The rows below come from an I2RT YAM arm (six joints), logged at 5 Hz.
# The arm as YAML. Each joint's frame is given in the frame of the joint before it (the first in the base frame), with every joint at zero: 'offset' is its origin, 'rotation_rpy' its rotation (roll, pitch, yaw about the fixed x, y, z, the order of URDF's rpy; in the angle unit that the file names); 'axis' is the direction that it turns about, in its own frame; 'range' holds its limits. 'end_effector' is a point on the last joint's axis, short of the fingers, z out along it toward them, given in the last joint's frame.
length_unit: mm
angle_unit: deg
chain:
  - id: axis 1
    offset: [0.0, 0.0, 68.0]
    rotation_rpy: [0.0, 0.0, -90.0]
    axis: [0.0, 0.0, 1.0]
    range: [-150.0, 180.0]
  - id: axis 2
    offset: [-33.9, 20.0, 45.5]
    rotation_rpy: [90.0, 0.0, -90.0]
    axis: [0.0, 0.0, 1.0]
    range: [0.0, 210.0]
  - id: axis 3
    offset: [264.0, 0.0, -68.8]
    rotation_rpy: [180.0, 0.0, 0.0]
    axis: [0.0, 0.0, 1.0]
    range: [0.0, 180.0]
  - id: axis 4
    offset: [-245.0, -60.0, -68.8]
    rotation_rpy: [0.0, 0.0, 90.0]
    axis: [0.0, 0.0, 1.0]
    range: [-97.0, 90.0]
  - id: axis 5
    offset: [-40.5, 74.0, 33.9]
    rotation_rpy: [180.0, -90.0, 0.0]
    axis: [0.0, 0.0, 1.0]
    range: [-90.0, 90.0]
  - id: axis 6
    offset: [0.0, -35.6, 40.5]
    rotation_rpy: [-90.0, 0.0, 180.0]
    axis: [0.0, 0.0, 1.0]
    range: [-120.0, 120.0]
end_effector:
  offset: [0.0, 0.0, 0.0]
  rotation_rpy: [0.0, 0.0, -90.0]
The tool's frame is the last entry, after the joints.
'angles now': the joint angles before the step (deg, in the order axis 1, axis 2, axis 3, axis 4, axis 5, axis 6). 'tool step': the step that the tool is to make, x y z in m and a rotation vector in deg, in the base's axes. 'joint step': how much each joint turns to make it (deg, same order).
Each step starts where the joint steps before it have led.
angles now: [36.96, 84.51, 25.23, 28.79, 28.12, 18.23]
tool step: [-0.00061, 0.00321, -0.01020, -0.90, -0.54, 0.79]
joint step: [0.69, 3.04, -0.95, 4.39, 0.44, -1.08]
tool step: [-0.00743, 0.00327, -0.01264, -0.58, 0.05, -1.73]
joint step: [1.98, 2.63, -1.54, 2.87, 3.40, 1.77]
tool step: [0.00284, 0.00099, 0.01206, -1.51, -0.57, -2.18]
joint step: [0.08, -2.53, 2.02, -5.00, 2.72, -0.14]
